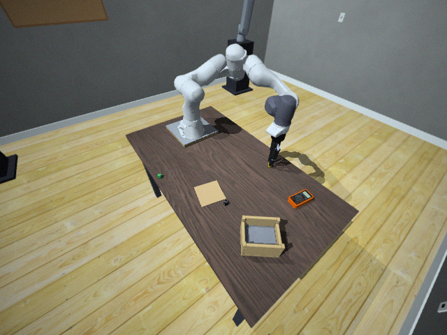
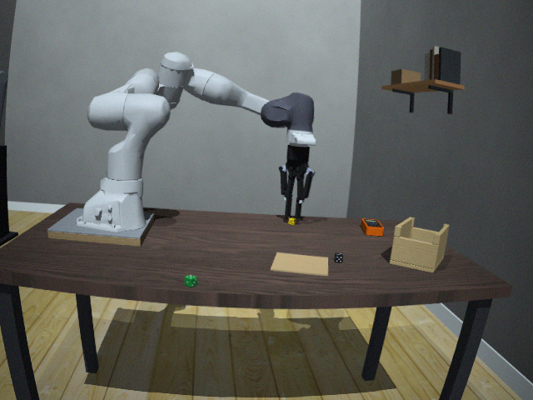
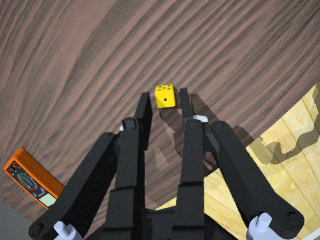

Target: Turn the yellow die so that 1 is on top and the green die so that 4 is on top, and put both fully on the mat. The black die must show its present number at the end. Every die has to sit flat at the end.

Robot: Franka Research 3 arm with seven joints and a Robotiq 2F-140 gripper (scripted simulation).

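My hand is 50 mm above the yellow die. From my hand the other things lie so: orange multimeter 280 mm ahead, 50 mm to the right, 40 mm below; then black die 400 mm to the right, 80 mm ahead, 50 mm below; then tan mat 430 mm to the right, 60 mm below, 30 mm behind.
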